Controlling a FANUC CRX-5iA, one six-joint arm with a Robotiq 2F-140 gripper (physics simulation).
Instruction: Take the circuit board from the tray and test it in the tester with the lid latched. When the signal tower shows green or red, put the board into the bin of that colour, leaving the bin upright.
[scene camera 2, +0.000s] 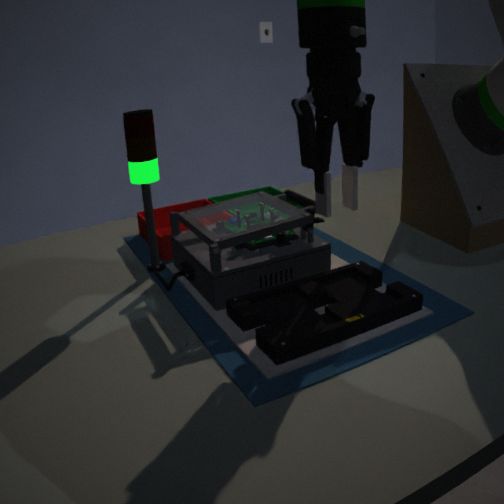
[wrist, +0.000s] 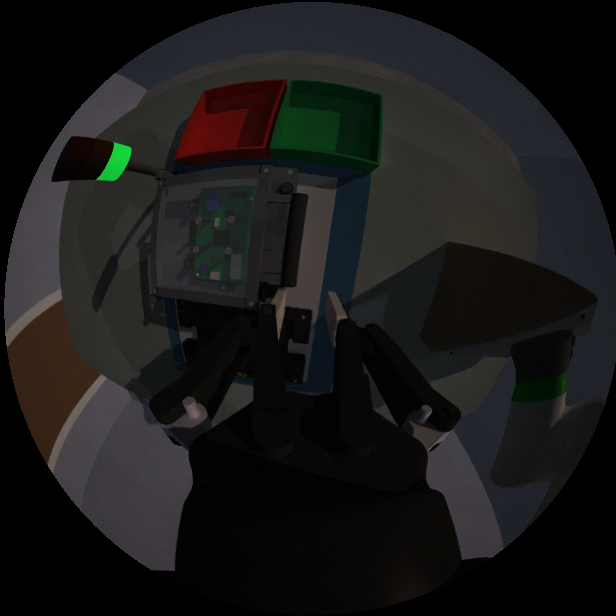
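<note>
The green circuit board lies inside the tester under its closed clear lid; it also shows in the wrist view. The signal tower glows green, as the wrist view shows too. My gripper hangs open and empty above the tester's right rear side, beside the lid's edge; in the wrist view its pale fingertips are apart with nothing between them. The red bin and the green bin stand upright and empty behind the tester.
A black tray with no board in it sits in front of the tester on the blue mat. The robot's tan base block stands at the right. A dark cable runs from the tower's foot.
</note>
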